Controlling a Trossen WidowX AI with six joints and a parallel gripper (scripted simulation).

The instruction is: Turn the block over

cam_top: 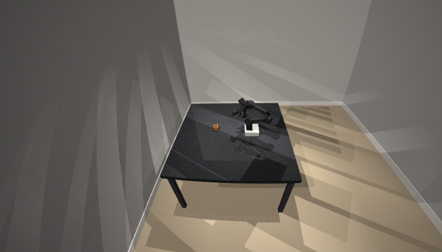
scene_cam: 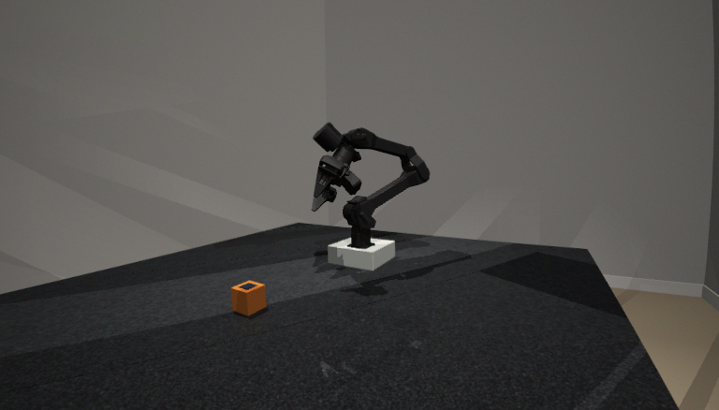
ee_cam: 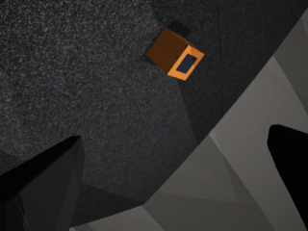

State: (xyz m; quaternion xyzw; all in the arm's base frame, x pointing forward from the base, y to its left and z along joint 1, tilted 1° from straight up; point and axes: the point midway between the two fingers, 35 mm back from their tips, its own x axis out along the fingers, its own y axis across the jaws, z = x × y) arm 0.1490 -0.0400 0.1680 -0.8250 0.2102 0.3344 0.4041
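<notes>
My gripper tip is 22 cm short of the orange block, 16 cm above it and 1 cm to the left of it.
</notes>
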